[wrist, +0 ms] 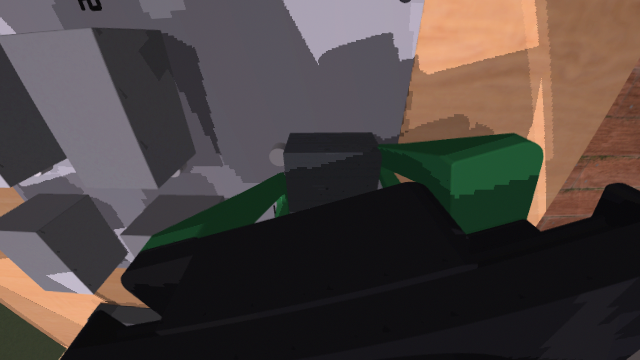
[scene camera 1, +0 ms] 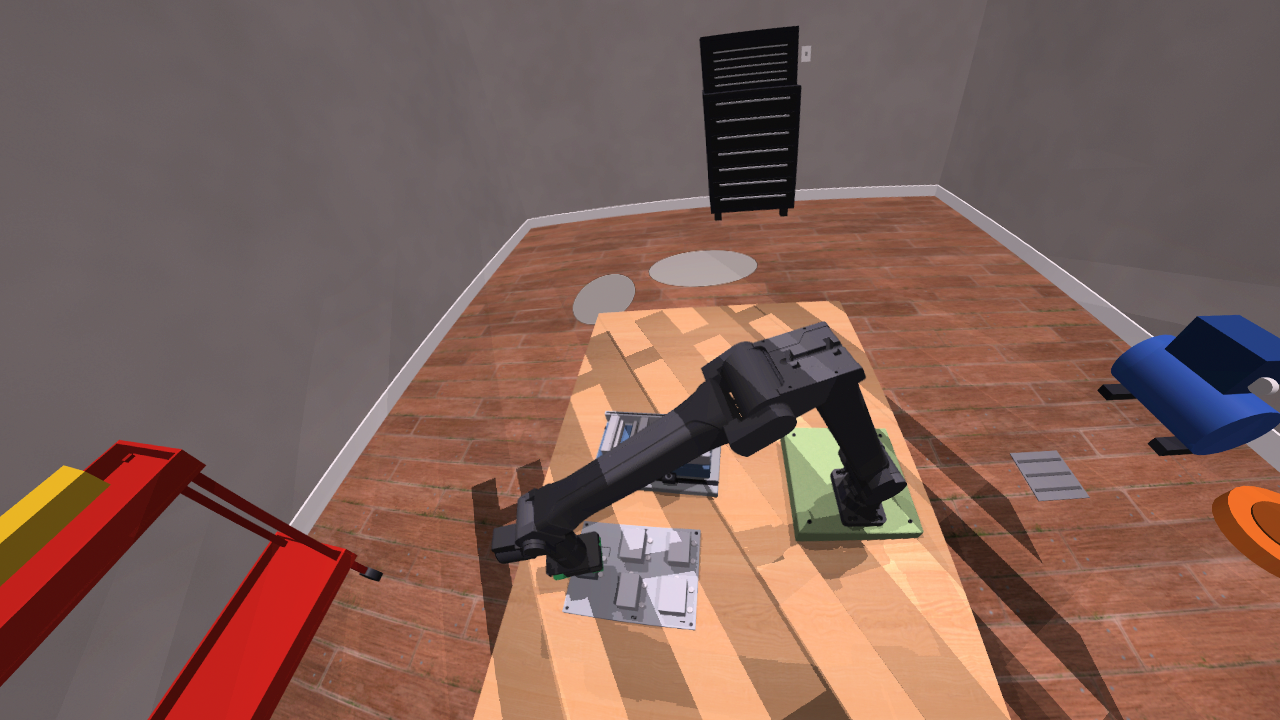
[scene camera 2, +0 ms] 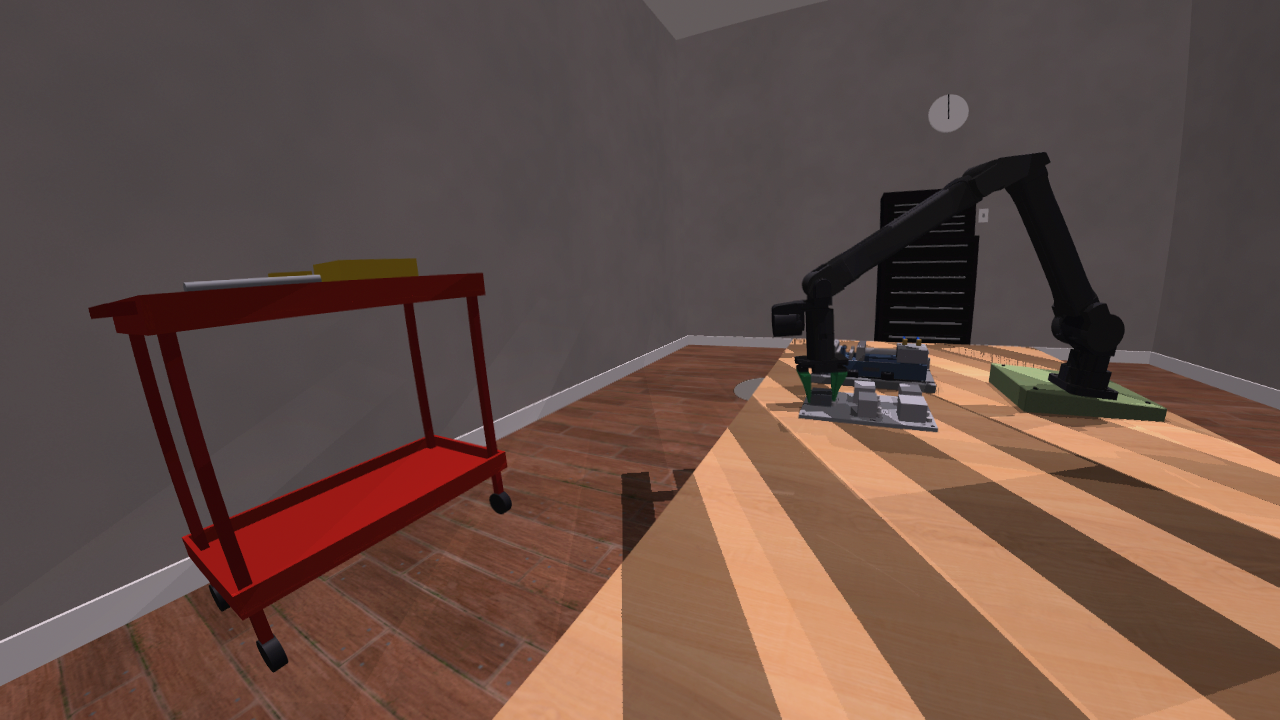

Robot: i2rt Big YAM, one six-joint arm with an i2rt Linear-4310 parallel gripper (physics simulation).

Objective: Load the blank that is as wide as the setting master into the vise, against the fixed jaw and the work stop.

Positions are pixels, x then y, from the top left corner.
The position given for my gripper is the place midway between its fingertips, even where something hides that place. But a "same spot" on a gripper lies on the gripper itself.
my gripper: wrist; scene camera 1; scene camera 2 821,401
same spot on my gripper: (wrist: 218,267) = (scene camera 1: 585,571)
